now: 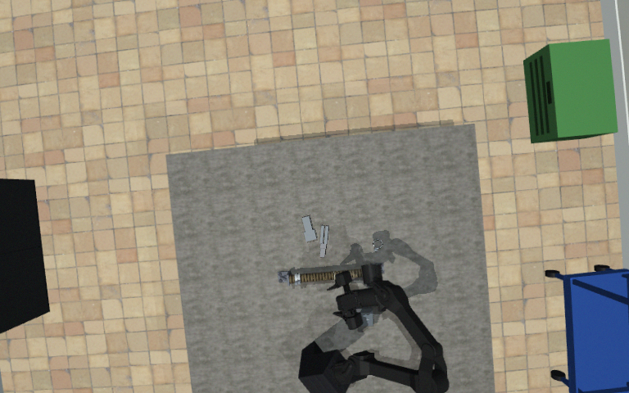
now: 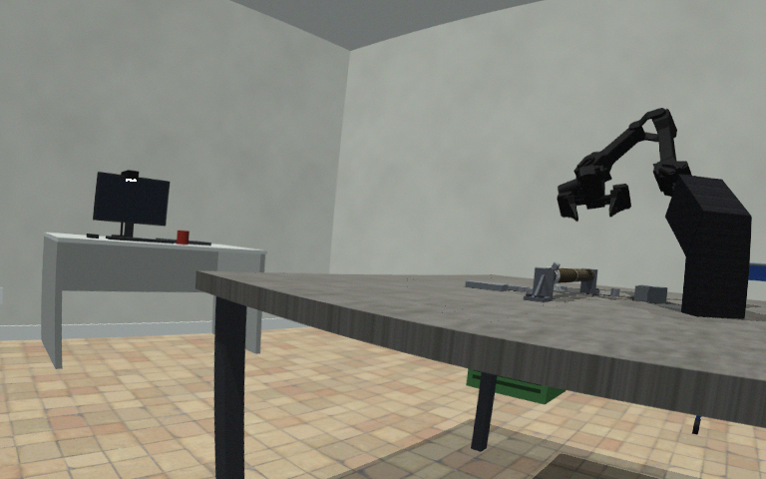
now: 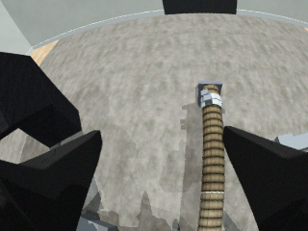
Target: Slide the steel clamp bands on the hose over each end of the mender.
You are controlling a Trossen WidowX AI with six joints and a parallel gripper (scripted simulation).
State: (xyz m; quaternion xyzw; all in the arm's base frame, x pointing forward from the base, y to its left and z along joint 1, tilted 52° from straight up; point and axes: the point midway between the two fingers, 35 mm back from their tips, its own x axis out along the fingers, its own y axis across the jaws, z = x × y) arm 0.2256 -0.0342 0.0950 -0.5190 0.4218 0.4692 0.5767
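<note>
Right now my hand is 200 mm above the small block, 120 mm to the left of it and 80 mm past it. The rest, counted from my hand: flat two-bar piece: 200 mm below, 170 mm ahead, 20 mm to the right; grey block: 190 mm below, 170 mm behind, 50 mm to the right.
</note>
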